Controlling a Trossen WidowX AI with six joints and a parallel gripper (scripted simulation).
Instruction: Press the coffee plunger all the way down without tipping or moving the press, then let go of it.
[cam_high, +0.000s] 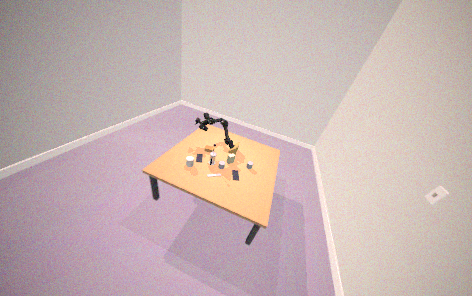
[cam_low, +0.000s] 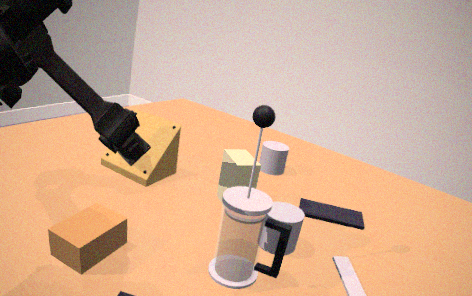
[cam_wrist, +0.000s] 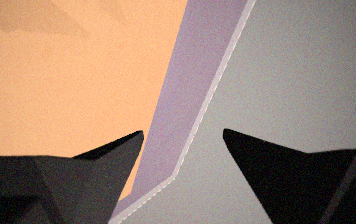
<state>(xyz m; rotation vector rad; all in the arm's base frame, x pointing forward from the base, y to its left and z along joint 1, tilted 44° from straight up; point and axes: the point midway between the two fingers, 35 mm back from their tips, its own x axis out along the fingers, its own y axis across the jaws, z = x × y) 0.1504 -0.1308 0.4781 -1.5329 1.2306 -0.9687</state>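
Now: gripper tip 380 mm to the right of the coffee press, 200 mm short of it and 130 mm above it. The rest, counted from my gripper tip: orange box (230 mm below, 220 mm to the left, 10 mm ahead).
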